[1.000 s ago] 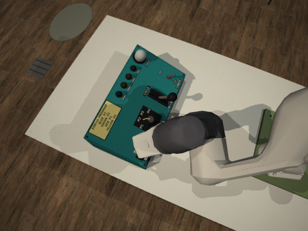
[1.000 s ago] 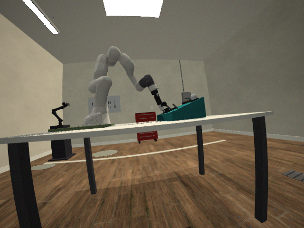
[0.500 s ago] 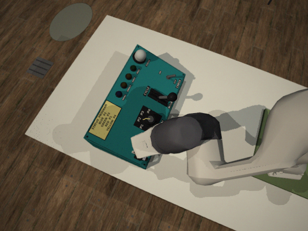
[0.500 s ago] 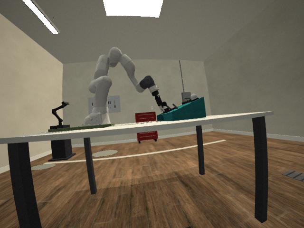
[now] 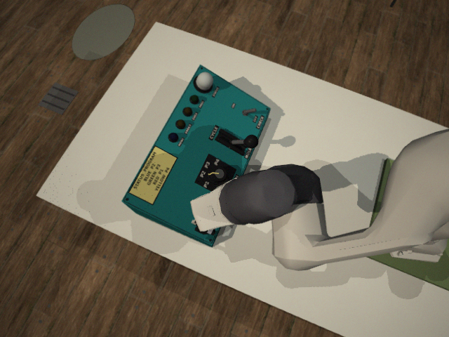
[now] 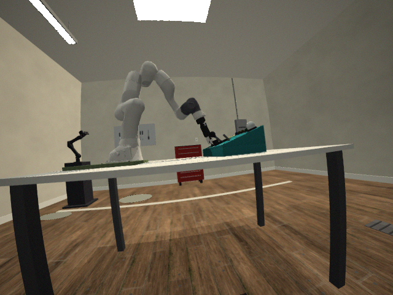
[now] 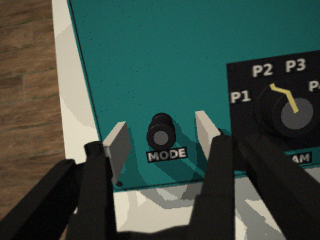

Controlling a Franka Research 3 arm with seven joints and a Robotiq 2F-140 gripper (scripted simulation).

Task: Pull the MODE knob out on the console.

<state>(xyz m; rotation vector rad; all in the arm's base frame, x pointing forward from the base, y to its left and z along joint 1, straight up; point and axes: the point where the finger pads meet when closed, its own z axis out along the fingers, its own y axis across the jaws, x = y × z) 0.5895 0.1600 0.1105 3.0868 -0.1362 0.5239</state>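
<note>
Right now the mode knob is 10 mm ahead of my hand and 20 mm below it. Round my hand: cycle lever: 30 mm behind, 240 mm to the right, 10 mm below; then program dial: 10 mm ahead, 120 mm to the right, 20 mm below; then teal console: 30 mm ahead, 180 mm to the right, 40 mm below.
</note>
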